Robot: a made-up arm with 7 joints. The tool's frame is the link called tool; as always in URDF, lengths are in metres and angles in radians. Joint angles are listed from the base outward. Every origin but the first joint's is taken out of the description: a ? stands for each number. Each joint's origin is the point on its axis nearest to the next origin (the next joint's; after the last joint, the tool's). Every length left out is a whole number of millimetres.
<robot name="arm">
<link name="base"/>
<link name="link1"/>
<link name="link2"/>
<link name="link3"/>
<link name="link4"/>
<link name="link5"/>
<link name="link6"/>
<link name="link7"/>
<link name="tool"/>
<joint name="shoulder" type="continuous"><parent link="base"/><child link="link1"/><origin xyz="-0.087 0.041 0.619" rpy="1.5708 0 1.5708"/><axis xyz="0 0 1"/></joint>
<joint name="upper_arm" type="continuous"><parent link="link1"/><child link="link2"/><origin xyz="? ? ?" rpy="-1.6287 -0.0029 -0.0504"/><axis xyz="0 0 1"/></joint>
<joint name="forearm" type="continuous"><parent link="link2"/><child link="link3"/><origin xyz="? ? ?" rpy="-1.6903 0.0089 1.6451"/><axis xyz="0 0 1"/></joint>
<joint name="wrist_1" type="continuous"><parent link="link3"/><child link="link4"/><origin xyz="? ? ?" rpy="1.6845 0.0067 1.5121"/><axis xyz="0 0 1"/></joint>
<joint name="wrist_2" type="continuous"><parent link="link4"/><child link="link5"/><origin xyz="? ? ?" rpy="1.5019 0.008 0.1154"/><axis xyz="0 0 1"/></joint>
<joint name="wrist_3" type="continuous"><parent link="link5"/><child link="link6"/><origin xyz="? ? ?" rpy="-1.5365 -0.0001 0.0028"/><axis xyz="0 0 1"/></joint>
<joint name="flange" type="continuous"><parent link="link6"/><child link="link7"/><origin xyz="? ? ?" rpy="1.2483 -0.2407 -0.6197"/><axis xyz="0 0 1"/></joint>
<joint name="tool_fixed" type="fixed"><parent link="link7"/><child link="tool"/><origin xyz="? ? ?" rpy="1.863 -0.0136 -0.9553"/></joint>
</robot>
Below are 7 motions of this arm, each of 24 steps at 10 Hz.
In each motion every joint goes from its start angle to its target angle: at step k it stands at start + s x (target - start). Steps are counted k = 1, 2, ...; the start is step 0. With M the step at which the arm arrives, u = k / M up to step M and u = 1 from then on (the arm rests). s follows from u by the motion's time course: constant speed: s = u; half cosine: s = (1 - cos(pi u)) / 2; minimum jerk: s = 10 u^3 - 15 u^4 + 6 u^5.
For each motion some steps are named. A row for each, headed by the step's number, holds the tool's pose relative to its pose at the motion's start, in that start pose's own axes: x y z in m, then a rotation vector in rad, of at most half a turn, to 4 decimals.
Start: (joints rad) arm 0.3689 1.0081 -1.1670 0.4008 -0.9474 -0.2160 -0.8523
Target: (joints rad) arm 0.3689 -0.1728 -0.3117 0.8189 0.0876 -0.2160 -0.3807
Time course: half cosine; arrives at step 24
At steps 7, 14, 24:
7: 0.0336 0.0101 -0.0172 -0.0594 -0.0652 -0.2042
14: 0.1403 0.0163 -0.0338 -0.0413 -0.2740 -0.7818
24: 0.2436 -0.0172 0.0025 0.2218 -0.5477 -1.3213

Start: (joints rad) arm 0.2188 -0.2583 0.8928 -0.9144 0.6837 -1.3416 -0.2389
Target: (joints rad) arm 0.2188 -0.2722 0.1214 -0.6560 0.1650 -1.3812 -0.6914
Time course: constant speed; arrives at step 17
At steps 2, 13, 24:
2: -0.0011 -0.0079 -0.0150 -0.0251 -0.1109 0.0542
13: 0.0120 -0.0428 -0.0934 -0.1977 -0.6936 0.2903
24: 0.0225 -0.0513 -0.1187 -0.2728 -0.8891 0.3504

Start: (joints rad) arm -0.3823 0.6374 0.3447 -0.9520 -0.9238 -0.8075 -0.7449
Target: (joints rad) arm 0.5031 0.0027 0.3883 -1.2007 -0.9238 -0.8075 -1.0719
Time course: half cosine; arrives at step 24
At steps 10, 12, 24:
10: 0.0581 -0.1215 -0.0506 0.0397 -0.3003 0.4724
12: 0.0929 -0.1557 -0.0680 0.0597 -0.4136 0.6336
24: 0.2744 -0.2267 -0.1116 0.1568 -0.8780 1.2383

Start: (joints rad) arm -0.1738 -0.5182 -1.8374 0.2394 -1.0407 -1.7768 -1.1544
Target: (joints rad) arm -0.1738 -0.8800 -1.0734 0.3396 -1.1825 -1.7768 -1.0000
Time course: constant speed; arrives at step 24
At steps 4, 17, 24:
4: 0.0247 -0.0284 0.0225 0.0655 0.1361 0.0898
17: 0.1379 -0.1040 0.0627 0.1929 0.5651 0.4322
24: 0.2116 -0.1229 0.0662 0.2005 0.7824 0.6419

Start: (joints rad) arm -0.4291 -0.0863 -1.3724 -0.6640 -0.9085 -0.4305 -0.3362
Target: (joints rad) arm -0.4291 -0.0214 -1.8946 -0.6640 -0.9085 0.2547 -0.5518
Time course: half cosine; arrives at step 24
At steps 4, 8, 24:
4: 0.0008 0.0094 -0.0020 -0.0364 -0.0028 -0.0566
8: 0.0058 0.0340 -0.0082 -0.1394 -0.0029 -0.2080
24: 0.0551 0.1053 -0.0442 -0.5990 0.1262 -0.7666

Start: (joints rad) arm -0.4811 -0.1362 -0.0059 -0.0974 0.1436 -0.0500 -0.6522
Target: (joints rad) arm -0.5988 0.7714 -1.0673 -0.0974 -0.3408 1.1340 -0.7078
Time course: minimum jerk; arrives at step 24
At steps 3, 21, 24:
3: -0.0032 0.0024 0.0015 -0.0185 0.0222 -0.0074
21: -0.1534 0.1008 0.1141 -1.3937 1.3570 0.0839
24: -0.1553 0.1016 0.1166 -1.4188 1.3778 0.0955

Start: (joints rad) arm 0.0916 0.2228 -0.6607 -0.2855 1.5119 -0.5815 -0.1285
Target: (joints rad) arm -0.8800 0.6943 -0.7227 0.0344 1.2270 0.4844 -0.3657
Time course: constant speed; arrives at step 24
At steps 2, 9, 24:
2: 0.0151 0.0079 -0.0039 -0.0490 -0.1223 -0.0692
9: 0.0764 0.0308 -0.0018 -0.1707 -0.5134 -0.3893
24: 0.1982 0.0170 0.0919 -0.1532 -0.9432 -1.4048

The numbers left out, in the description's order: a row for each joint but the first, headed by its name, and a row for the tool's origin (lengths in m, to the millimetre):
upper_arm: -0.007 -0.023 0
forearm: 0.093 -0.047 0
wrist_1: 0.063 0.02 0
wrist_2: 0.032 -0.097 0
wrist_3: 0.107 0.114 0
flange: -0.032 -0.007 0
tool: -0.08 0.007 0

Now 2 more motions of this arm.
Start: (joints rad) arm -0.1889 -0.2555 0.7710 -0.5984 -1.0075 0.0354 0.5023
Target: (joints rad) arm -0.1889 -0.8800 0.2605 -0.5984 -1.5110 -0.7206 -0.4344
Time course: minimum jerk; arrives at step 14
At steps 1, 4, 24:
1: -0.0001 -0.0006 -0.0001 -0.0010 -0.0037 0.0011
4: -0.0056 -0.0268 -0.0053 -0.0465 -0.1607 0.0536
24: -0.0410 -0.2010 -0.0019 -0.3497 -0.9199 0.5252

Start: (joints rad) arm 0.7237 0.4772 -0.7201 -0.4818 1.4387 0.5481 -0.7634
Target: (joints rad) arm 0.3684 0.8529 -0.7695 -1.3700 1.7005 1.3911 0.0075
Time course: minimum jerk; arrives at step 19
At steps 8, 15, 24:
8: 0.0121 0.0152 0.0239 -0.2221 0.5225 -0.0626
15: 0.0122 0.0277 0.0312 -0.6833 1.2328 -0.1289
24: 0.0093 0.0273 0.0308 -0.7463 1.2953 -0.1343

